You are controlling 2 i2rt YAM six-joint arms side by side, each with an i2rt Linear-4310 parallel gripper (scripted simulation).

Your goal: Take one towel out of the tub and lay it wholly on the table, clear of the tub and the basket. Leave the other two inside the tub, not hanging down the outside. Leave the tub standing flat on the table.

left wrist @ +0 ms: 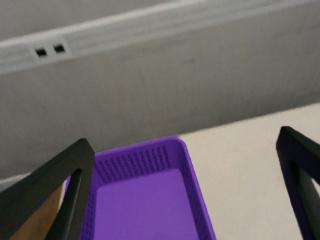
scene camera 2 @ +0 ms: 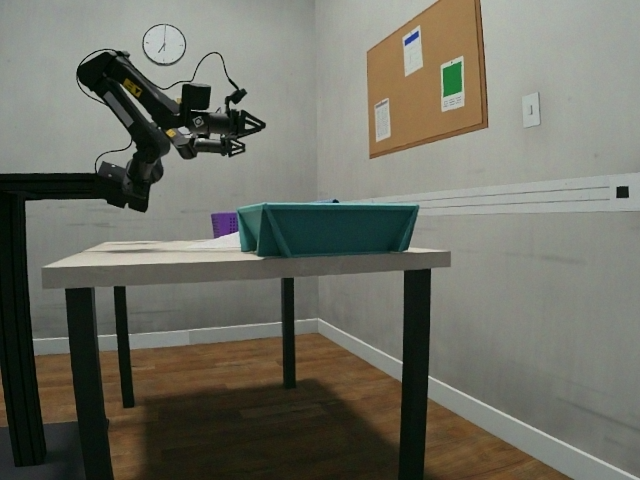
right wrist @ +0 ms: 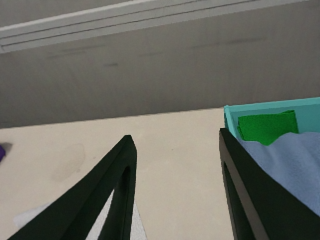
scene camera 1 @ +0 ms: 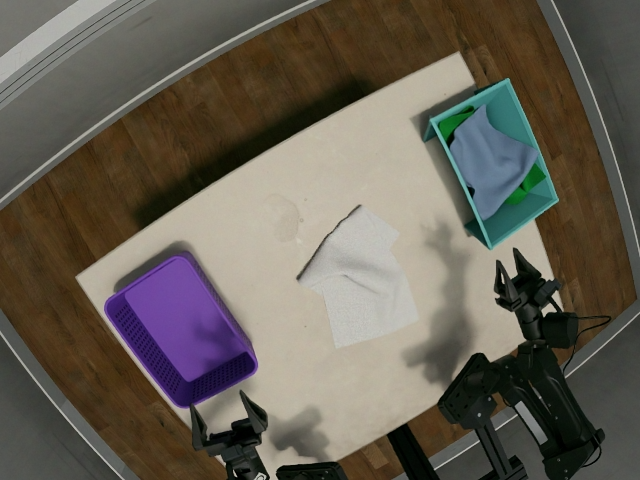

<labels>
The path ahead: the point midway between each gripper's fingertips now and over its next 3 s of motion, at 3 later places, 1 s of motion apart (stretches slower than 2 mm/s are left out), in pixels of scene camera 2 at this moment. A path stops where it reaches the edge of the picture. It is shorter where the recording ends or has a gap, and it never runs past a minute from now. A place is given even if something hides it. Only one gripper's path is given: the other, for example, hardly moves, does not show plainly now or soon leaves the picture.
My right gripper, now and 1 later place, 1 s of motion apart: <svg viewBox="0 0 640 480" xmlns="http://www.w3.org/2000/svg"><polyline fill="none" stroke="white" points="263,127 290,110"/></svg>
</labels>
